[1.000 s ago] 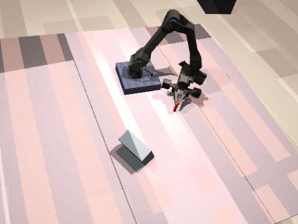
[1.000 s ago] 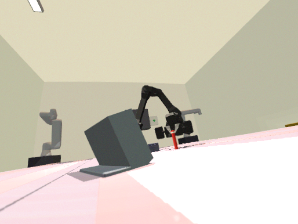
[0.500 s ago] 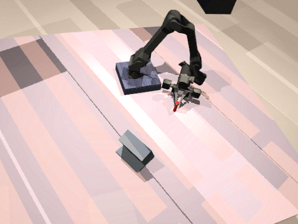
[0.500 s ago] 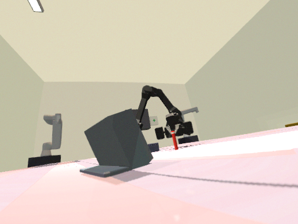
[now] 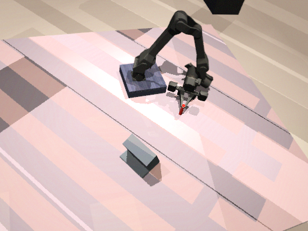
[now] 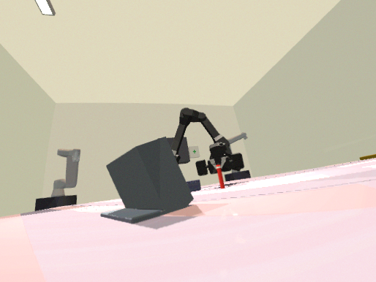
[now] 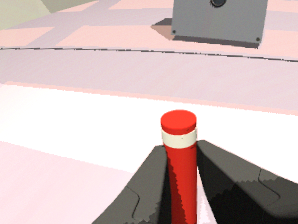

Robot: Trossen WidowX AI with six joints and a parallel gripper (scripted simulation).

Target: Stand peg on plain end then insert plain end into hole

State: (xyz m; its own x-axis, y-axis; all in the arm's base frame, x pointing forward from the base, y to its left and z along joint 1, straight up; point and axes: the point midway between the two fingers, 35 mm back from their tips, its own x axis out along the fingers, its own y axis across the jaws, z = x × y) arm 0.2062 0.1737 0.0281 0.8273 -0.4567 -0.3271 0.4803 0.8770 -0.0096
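My gripper tip is 10 mm above the red peg. From my gripper tip the other things lie so: thin flat foot (210 mm ahead, 250 mm to the right, 60 mm below); sloped panel (190 mm ahead, 230 mm to the right, 10 mm below).
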